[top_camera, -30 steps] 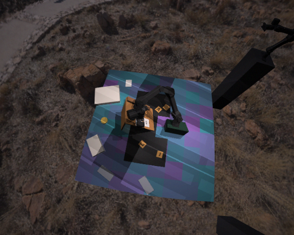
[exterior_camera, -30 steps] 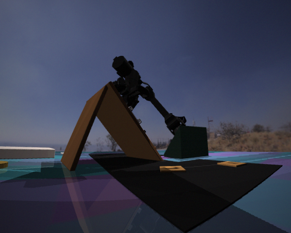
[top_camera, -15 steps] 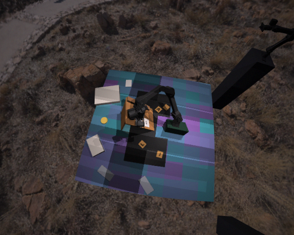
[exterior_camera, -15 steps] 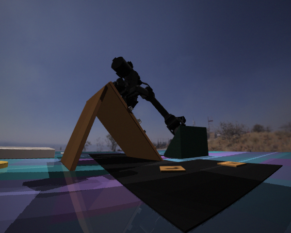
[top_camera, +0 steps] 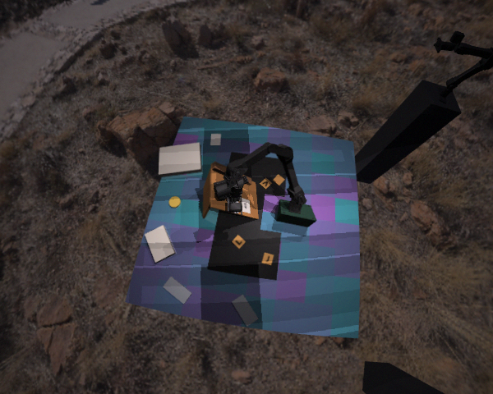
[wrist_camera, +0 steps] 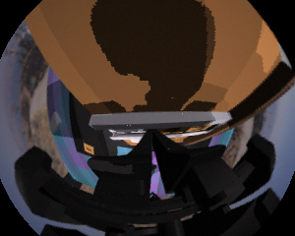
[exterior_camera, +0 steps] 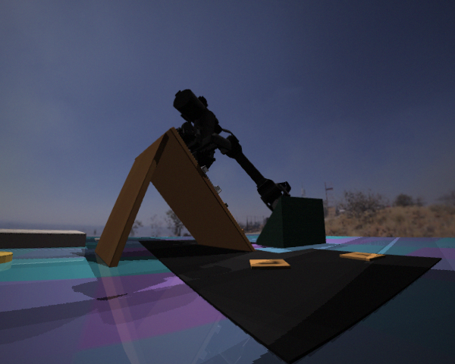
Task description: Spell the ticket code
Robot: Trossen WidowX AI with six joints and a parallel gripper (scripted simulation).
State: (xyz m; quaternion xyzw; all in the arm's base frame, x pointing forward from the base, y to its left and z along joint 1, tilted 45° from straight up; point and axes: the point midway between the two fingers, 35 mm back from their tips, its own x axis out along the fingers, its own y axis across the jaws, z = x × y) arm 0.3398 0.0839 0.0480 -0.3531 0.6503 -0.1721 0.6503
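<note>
Now: the letter tile 10 mm ahead of my gripper tip and 30 mm to the right of it. Round my gripper tip: black mat 140 mm behind, 20 mm to the right, 170 mm below; then yellow disc 370 mm ahead, 30 mm to the left, 160 mm below; then white ticket 70 mm behind, 10 mm to the right, 80 mm below.
</note>
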